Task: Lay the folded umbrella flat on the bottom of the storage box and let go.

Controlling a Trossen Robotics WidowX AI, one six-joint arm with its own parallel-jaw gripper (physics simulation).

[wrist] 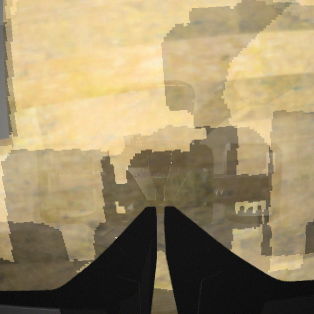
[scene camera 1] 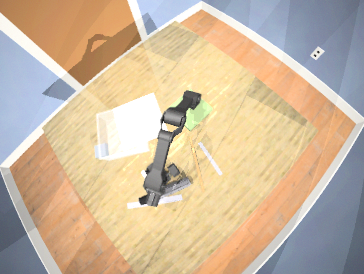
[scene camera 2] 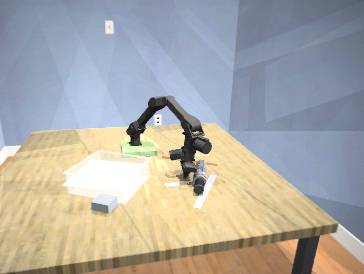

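Seen in the pictures: gripper, fingertip midpoint: (wrist: 159, 215) (scene camera 2: 184, 177); arm's base, link origin: (scene camera 1: 192, 103) (scene camera 2: 135, 143).
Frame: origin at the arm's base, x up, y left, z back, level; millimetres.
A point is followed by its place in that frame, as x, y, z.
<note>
The folded umbrella (scene camera 1: 178, 187) {18, 240, -405} (scene camera 2: 199, 175) {23, 171, -520}, grey with a black handle, lies on the table outside the storage box, partly hidden by the arm in scene camera 1. The storage box (scene camera 1: 102, 129) {23, -301, -453} (scene camera 2: 82, 191) {-7, -308, -453} has clear walls and a white bottom and stands to the left of the arm. My gripper (scene camera 2: 186, 176) {-32, 142, -424} (wrist: 159, 215) {-32, 142, -424} points down close beside the umbrella, low over the table. Its fingers are shut with nothing between them; a thin gap shows bare table. The fingers are hidden under the arm in scene camera 1. A grey edge shows at the left of the wrist view; I cannot tell what it is.
A blue-grey block (scene camera 1: 101, 151) {3, -220, -550} (scene camera 2: 104, 204) {3, -236, -589} is by the box's near corner. A long white strip (scene camera 1: 134, 205) {-31, 122, -639} (scene camera 2: 205, 191) {-31, 180, -568} lies beside the umbrella. Another white strip (scene camera 1: 210, 159) {-31, 276, -187} and thin orange sticks (scene camera 1: 196, 159) {-21, 218, -236} lie near the arm. The arm stands on a green base (scene camera 1: 202, 113) {0, 85, -15} (scene camera 2: 131, 149) {0, -38, -79}.
</note>
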